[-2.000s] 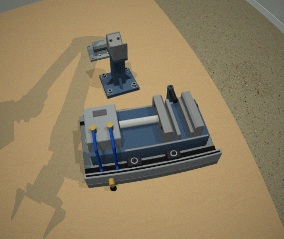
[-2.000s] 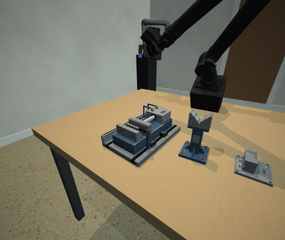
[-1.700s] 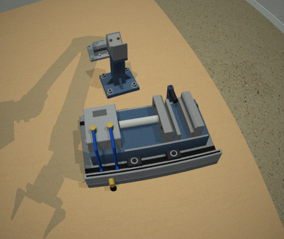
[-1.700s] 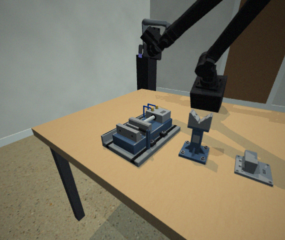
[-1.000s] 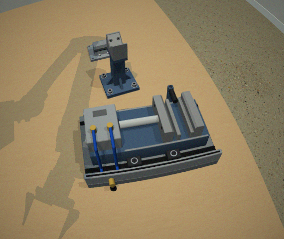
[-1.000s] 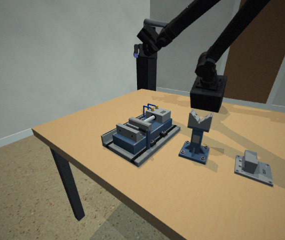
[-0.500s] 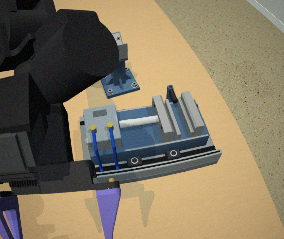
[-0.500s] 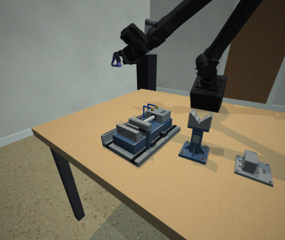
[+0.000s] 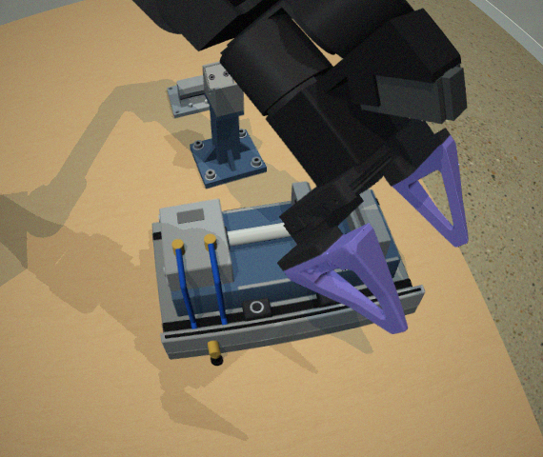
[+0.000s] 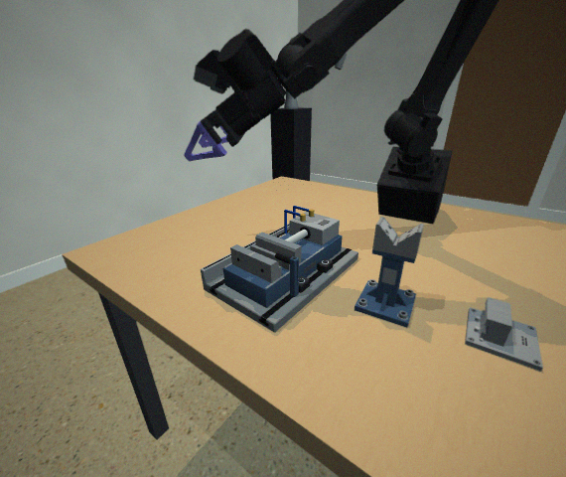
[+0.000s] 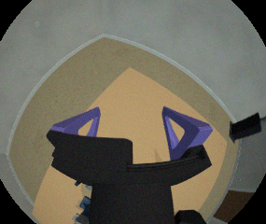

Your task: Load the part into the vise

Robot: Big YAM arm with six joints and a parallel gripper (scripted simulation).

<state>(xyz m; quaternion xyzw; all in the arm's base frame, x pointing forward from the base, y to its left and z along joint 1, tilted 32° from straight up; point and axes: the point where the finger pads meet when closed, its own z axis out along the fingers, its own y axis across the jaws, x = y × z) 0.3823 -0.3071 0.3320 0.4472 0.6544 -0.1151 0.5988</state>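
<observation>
Right now the grey part is 120 mm behind my hand, 540 mm to the left of it and 230 mm below it. The rest, counted from my hand: cylinder rod (70 mm behind, 190 mm to the left, 180 mm below); fixed jaw (40 mm ahead, 190 mm to the left, 180 mm below); moving jaw (20 mm behind, 190 mm to the left, 180 mm below).
</observation>
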